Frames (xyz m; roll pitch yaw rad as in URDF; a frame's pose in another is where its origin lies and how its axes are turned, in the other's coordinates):
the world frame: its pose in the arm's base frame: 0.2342 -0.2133 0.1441 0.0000 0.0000 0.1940
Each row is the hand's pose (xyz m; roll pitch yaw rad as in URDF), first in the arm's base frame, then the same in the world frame.
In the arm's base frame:
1: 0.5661 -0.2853 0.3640 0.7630 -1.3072 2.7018
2: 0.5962 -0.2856 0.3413 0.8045 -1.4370 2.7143
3: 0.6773 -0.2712 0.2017 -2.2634 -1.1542 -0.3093
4: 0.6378 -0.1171 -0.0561 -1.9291 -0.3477 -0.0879
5: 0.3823 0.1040 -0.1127 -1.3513 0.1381 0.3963
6: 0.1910 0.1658 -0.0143 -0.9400 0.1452 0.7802
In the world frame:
1: 0.3118 -0.1346 0.2199 0.7630 -1.3072 2.5078
2: 0.3413 -0.1407 0.1972 0.8045 -1.4370 2.5203
3: 0.4236 -0.1422 0.0576 -2.2634 -1.1542 -0.5033
4: 0.4146 0.0166 -0.2002 -1.9291 -0.3477 -0.2819
5: 0.2065 0.2828 -0.2568 -1.3513 0.1381 0.2023
6: 0.0307 0.3803 -0.1584 -0.9400 0.1452 0.5862

